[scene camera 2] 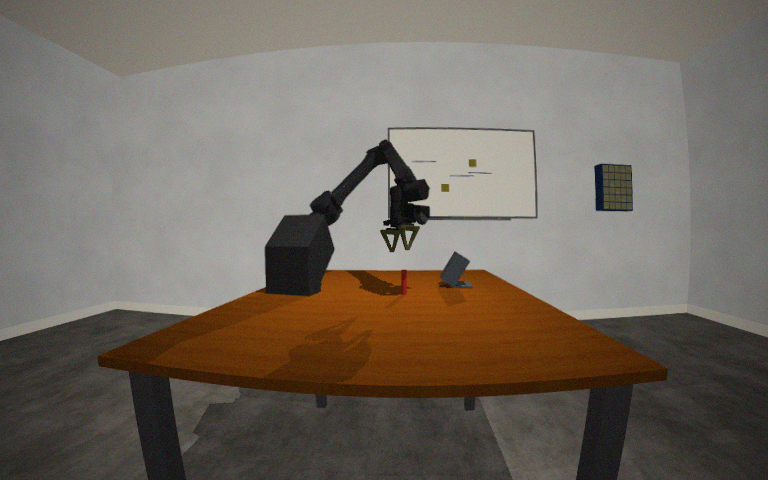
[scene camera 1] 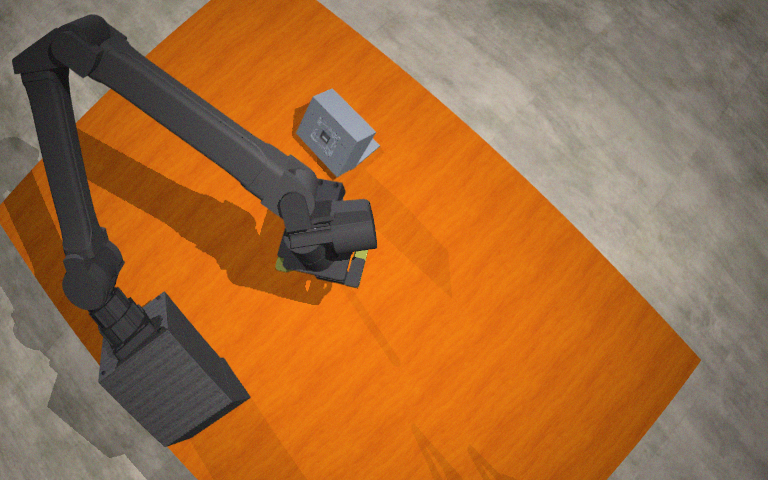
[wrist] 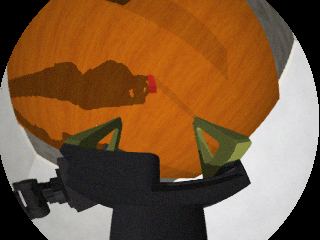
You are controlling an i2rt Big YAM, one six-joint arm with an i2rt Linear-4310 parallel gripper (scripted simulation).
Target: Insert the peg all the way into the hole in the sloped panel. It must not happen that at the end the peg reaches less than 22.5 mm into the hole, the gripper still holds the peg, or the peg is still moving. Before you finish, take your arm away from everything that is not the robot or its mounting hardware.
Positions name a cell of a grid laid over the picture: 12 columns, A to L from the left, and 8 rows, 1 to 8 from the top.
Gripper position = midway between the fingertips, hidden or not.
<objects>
gripper: scene camera 2 G5; scene camera 1 F5; wrist F5
</objects>
